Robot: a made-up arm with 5 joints.
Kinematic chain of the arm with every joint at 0, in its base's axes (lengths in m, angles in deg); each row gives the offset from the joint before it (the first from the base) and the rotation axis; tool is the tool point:
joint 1: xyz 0 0 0.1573 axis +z
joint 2: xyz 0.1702 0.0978 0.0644 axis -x
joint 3: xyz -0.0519 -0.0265 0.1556 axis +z
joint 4: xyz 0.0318 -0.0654 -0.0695 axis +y
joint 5: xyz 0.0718 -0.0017 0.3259 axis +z
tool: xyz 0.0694 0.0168 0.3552
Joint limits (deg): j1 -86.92..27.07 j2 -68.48..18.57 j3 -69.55..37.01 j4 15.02..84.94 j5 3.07..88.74
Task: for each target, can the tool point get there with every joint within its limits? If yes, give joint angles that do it. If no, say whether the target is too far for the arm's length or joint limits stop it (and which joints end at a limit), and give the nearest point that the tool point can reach.
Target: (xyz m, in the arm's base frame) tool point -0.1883 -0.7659 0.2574
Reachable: yes | joints -64.77 -38.44 -39.77 54.30 47.95
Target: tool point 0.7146 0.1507 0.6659
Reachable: yes | joints 17.91 2.74 -13.33 49.04 23.60
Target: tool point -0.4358 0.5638 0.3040
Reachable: no: joint limits stop it (at a limit: joint 1, joint 2, joint 3) | nearest point 0.1475 0.6496 0.7890 | short by 0.763 m
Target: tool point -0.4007 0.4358 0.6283
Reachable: no: joint limits stop it (at a limit: joint 1, joint 2, joint 3, joint 4, joint 5) | nearest point 0.0829 0.5555 0.8704 | short by 0.554 m
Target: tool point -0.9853 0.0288 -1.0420
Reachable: no: too far | nearest point -0.4249 -0.3392 -0.3067 | short by 0.995 m
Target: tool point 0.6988 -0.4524 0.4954
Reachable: yes | joints -52.46 0.12 18.42 64.23 33.85
